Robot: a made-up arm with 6 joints.
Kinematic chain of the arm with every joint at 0, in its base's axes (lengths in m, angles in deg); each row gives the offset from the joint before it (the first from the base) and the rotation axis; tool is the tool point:
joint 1: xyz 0 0 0.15 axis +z
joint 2: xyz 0 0.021 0 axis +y
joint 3: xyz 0 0 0.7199 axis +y
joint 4: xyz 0 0 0.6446 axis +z
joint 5: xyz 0 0 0 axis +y
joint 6: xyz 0 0 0.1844 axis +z
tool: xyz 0 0 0
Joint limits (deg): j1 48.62..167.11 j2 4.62..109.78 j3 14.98..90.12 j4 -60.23..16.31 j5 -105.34..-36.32 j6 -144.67..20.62
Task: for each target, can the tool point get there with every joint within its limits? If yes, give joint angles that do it. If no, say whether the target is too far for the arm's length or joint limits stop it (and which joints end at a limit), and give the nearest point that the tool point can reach.
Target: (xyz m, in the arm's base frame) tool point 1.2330 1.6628 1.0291
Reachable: no: too far | nearest point 0.8321 1.1222 0.7433 | short by 0.731 m
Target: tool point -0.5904 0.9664 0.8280
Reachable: yes | joints 121.78 33.41 63.52 9.63 -65.40 -40.57
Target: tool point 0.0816 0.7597 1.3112
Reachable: yes | joints 82.42 26.74 29.30 0.51 -86.97 -106.25
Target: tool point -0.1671 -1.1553 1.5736
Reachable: no: too far | nearest point -0.2221 -0.1349 1.5010 | short by 1.024 m
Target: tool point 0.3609 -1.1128 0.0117
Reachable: no: joint limits stop it (at a limit: joint 1, joint 2, joint 3, joint 4, joint 5) | nearest point -0.5827 -0.0465 -0.6839 | short by 1.585 m
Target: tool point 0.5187 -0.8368 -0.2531
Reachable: no: joint limits stop it (at a limit: joint 1, joint 2, joint 3, joint 4, joint 5) | nearest point 0.3418 0.3733 -0.8751 | short by 1.372 m
